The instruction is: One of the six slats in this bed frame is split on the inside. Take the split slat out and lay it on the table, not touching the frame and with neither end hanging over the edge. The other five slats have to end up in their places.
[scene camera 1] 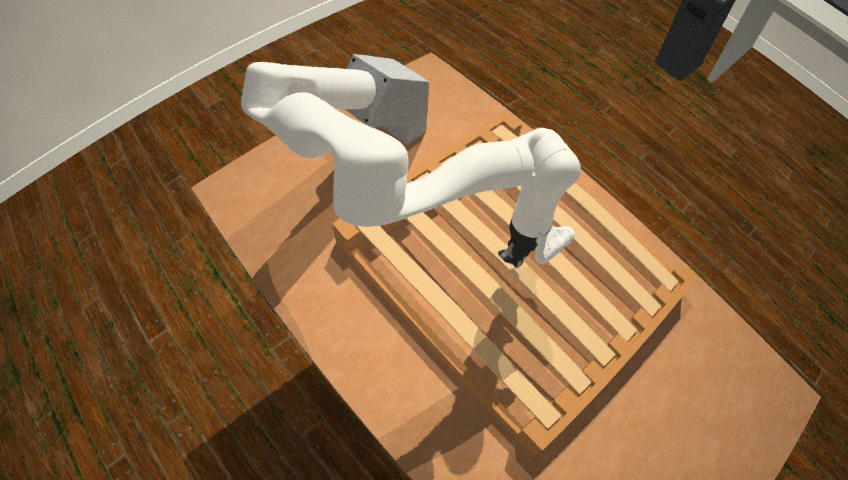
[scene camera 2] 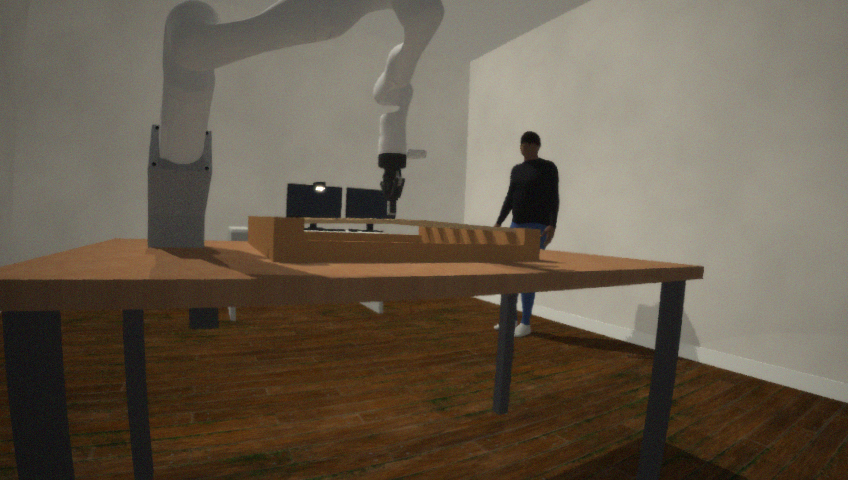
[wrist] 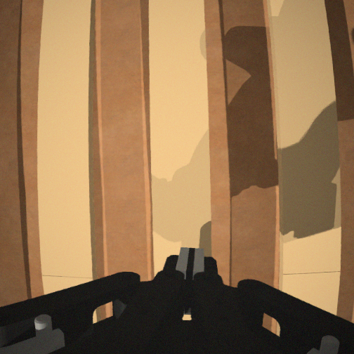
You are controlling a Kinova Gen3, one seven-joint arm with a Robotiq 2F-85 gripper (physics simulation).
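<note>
The bed frame (scene camera 1: 540, 438) (scene camera 2: 357, 252) lies on the table (scene camera 1: 743, 356) (scene camera 2: 178, 295). All six pale slats span it side by side. My gripper (scene camera 1: 510, 261) (scene camera 2: 390, 212) (wrist: 191, 262) is shut and empty, pointing down closely above the third slat (scene camera 1: 571, 321) (wrist: 177, 100), counted from the low-railed side at the lower left in scene camera 1. In the wrist view, the left slat (wrist: 65, 150) and right slat (wrist: 307, 255) each show a thin line across them; the gripper hides part of the middle slat. Contact with the slat cannot be told. No split can be made out.
The arm's grey base (scene camera 1: 395, 101) (scene camera 2: 176, 205) stands on the table beyond one frame end. The low side rail (scene camera 1: 410, 315) runs beside the nearest slat (scene camera 1: 440, 303). A person (scene camera 2: 533, 190) stands behind the table. Monitors (scene camera 2: 314, 203) are in the background.
</note>
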